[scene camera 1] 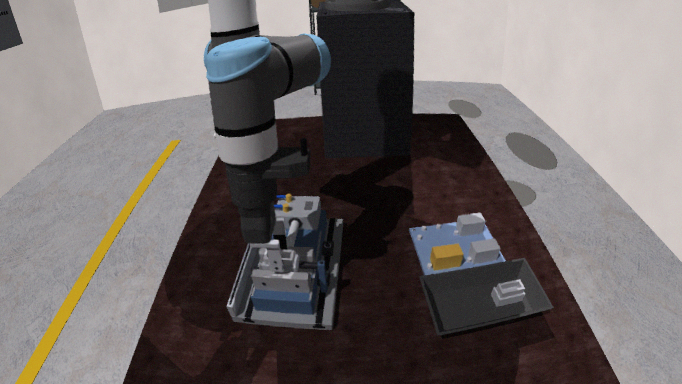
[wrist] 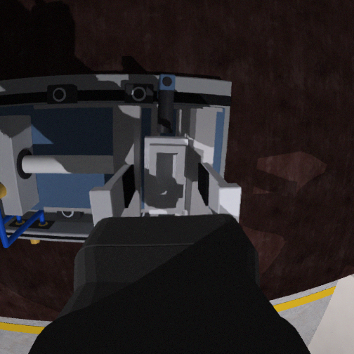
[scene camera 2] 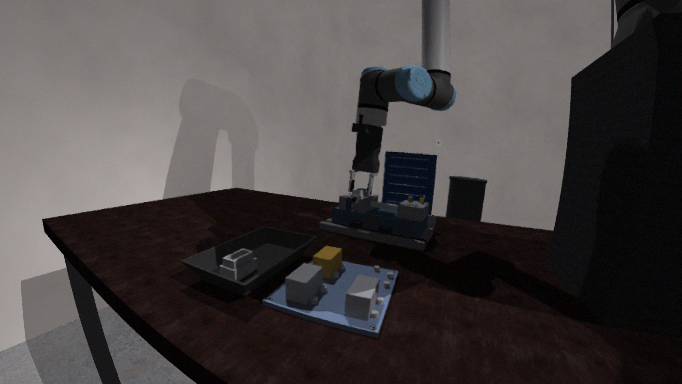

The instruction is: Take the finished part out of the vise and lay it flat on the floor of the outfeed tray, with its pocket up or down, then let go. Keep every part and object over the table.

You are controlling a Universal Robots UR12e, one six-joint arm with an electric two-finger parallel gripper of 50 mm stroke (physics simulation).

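Frame: origin at the arm's base, x up, y back, z right, level; millimetres.
Seen in the pictures: gripper, between the fingertips: point(scene camera 1: 279, 259) point(scene camera 2: 359, 193); arm's base, origin of its link: point(scene camera 1: 357, 5) point(scene camera 2: 670, 55).
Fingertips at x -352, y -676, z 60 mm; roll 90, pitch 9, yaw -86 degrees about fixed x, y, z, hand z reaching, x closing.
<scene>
Pixels of each thing's top centre, then the offset from my fingertips to it.
- finished part, centre of its top: point(scene camera 1: 278, 254) point(scene camera 2: 360, 189) dz +0, dx +12, dy +1 mm
- vise, centre of its top: point(scene camera 1: 286, 234) point(scene camera 2: 382, 197) dz +8, dx -4, dy +71 mm
- light part, centre of its top: point(scene camera 2: 238, 254) point(scene camera 1: 511, 286) dz -432, dx -56, dy +22 mm
- blue plate, centre of its top: point(scene camera 2: 339, 285) point(scene camera 1: 458, 247) dz -339, dx -94, dy +167 mm
- orange block, centre of its top: point(scene camera 2: 328, 252) point(scene camera 1: 447, 250) dz -306, dx -59, dy +118 mm
- clamp post, centre of its top: point(scene camera 1: 321, 262) point(scene camera 2: 348, 198) dz -73, dx -5, dy +9 mm
The finished part point(scene camera 1: 289, 261) point(scene camera 2: 360, 195) point(wrist: 148, 170), light grey with its pocket up, sits between the jaws of the vise point(scene camera 1: 283, 301) point(scene camera 2: 370, 220) point(wrist: 72, 132). My gripper point(scene camera 1: 278, 250) point(scene camera 2: 361, 190) point(wrist: 165, 176) is open, pointing down, with one finger on each side of the part along the vise's length. In the wrist view gaps show between both pads and the part. The gripper body hides the part's near end there. The outfeed tray point(scene camera 1: 465, 307) point(scene camera 2: 280, 251), dark grey, stands apart from the vise and holds another light part point(scene camera 1: 509, 295) point(scene camera 2: 237, 264) near one end.
Beside the tray lies a blue plate point(scene camera 1: 440, 237) point(scene camera 2: 340, 287) with an orange block point(scene camera 1: 446, 256) point(scene camera 2: 327, 262) and two grey blocks. A clamp post point(scene camera 1: 323, 275) point(wrist: 166, 100) stands beside the vise jaws. Blue hoses point(wrist: 25, 227) are at the vise's other end. A tall dark cabinet point(scene camera 1: 367, 85) point(scene camera 2: 615, 175) stands behind.
</scene>
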